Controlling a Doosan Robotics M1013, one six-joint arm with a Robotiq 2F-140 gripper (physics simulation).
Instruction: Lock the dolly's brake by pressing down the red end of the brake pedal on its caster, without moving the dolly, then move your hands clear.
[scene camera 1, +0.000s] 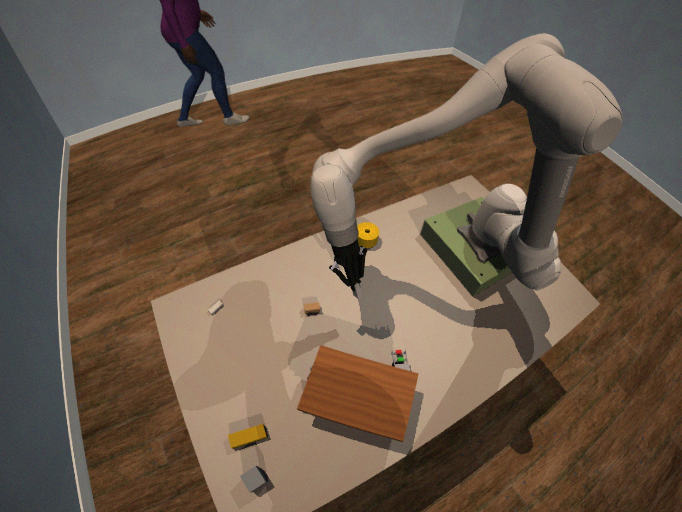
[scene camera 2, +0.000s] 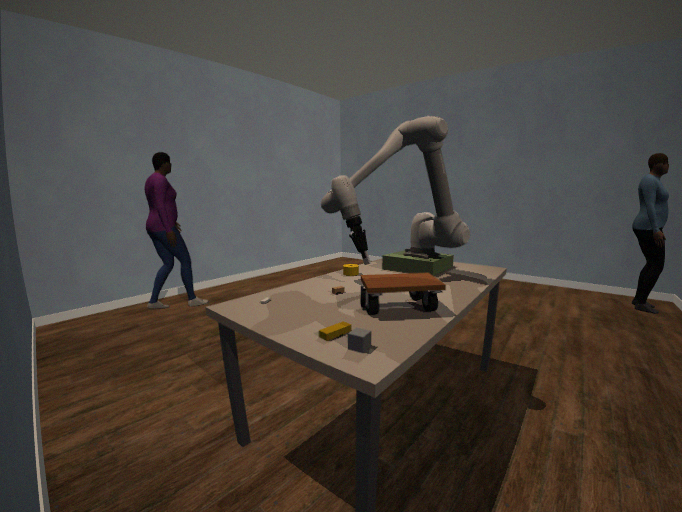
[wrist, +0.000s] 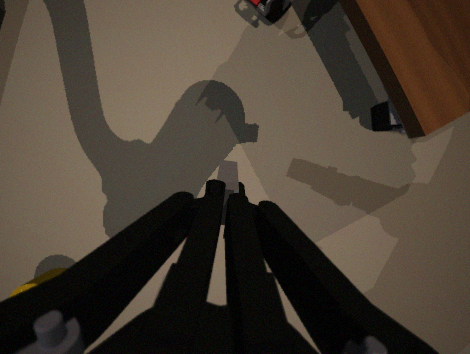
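Pixels of known places: gripper, fingertip midpoint: (scene camera 1: 357, 295) (scene camera 2: 367, 264) (wrist: 227, 174); arm's base, origin of the base link: (scene camera 1: 485, 240) (scene camera 2: 422, 255).
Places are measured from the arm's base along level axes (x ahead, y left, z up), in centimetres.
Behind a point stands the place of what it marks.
The dolly (scene camera 1: 358, 392) {x 71.5, y 36.2, z 4.0 cm} (scene camera 2: 402, 282) {x 74.1, y 39.1, z 4.0 cm} (wrist: 425, 55) {x 73.3, y 26.4, z 4.0 cm} has a brown wooden deck on dark casters and stands upright on the table. Its brake pedal sticks out past a deck corner on the arm's side. The pedal's red end (scene camera 1: 398, 352) {x 54.3, y 28.3, z -0.3 cm} (wrist: 256, 2) {x 54.6, y 27.5, z -0.5 cm} points away from the deck, and its green end (scene camera 1: 400, 359) {x 55.1, y 30.9, z 0.9 cm} lies nearer the deck. In the wrist view the pedal is cut off by the top edge. I cannot tell how far it is tilted. My gripper (scene camera 1: 355, 288) {x 59.7, y 7.4, z 4.4 cm} (scene camera 2: 365, 259) {x 59.7, y 7.4, z 4.4 cm} (wrist: 227, 174) {x 59.7, y 7.4, z 4.4 cm} is shut and empty, above the table, apart from the dolly and pedal.
A yellow round spool (scene camera 1: 367, 234) {x 42.9, y -20.8, z -3.4 cm} (scene camera 2: 350, 269) {x 45.7, y -19.3, z -4.7 cm} stands behind the gripper. A small orange-brown block (scene camera 1: 311, 308) {x 73.6, y 1.5, z -5.8 cm}, a white piece (scene camera 1: 215, 307) {x 106.0, y -10.9, z -7.4 cm}, a yellow bar (scene camera 1: 247, 436) {x 105.5, y 35.8, z -6.0 cm} and a grey cube (scene camera 1: 254, 479) {x 106.5, y 48.4, z -3.3 cm} lie on the table. The arm stands on a green base (scene camera 1: 454, 253) {x 16.7, y 1.5, z 0.4 cm}. Two people stand beyond the table.
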